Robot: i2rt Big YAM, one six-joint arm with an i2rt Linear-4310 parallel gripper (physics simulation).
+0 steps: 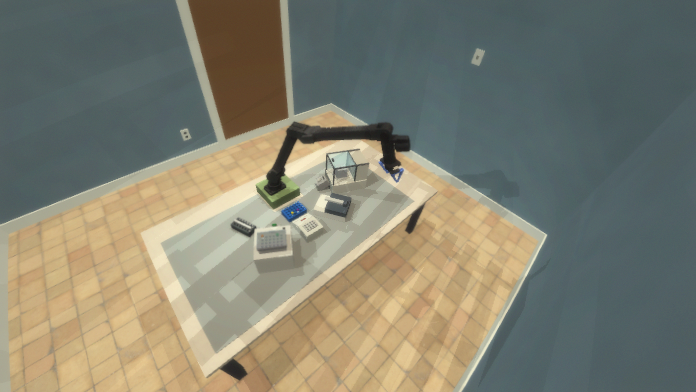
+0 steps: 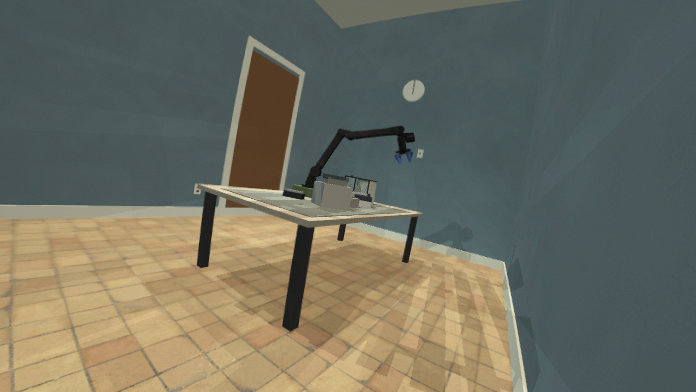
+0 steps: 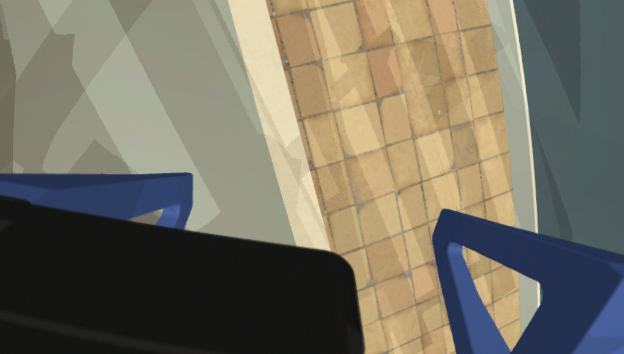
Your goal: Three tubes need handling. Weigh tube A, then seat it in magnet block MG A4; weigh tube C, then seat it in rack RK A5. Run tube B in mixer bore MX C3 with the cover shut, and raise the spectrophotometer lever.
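Seen in the pictures: gripper, fingertip midpoint: [image 1: 392, 177] [image 2: 404, 163] [image 3: 317, 207]; arm's base at its link origin: [image 1: 275, 187] [image 2: 310, 187].
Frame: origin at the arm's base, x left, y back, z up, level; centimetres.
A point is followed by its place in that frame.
My gripper [image 1: 391, 172] @(x 32.1, y -60.7, z 32.0 cm) [image 2: 404, 159] @(x 32.1, y -60.7, z 32.0 cm) [image 3: 317, 207] @(x 32.1, y -60.7, z 32.0 cm) is open and empty, high beyond the glass-walled balance [image 1: 345, 170] @(x 36.2, y -25.6, z 11.5 cm) [image 2: 362, 186] @(x 37.1, y -26.0, z 8.0 cm), near the table's right end. A blue rack [image 1: 294, 211] @(x -3.1, y -22.9, z -1.2 cm) with small coloured spots sits in front of the arm's base. A black slotted strip [image 1: 243, 226] @(x -29.5, y -11.5, z -3.1 cm) [image 2: 294, 194] @(x -31.6, y -13.2, z -4.2 cm) lies left of it. A pale box topped by a grey block with rows of wells [image 1: 271, 239] @(x -27.1, y -39.3, z 12.4 cm) stands nearer the front. A dark and white device [image 1: 336, 205] @(x 18.2, y -37.1, z 1.4 cm) lies in front of the balance. Tubes A, B and C, the labels and the lever are too small to tell.
A cream keypad device [image 1: 308, 226] @(x -3.5, y -37.3, z -0.1 cm) touches or nearly touches the blue rack. A small grey device [image 1: 321, 181] @(x 25.9, y -12.7, z 0.0 cm) stands beside the balance. The arm's green base block [image 1: 278, 191] @(x -0.6, y -4.5, z 0.6 cm) is at the table's back edge. The table's pale border [image 1: 180, 300] @(x -72.6, y -27.4, z -6.9 cm) [image 3: 272, 125] @(x 32.4, y -64.3, z -6.9 cm) and tiled floor show below the gripper.
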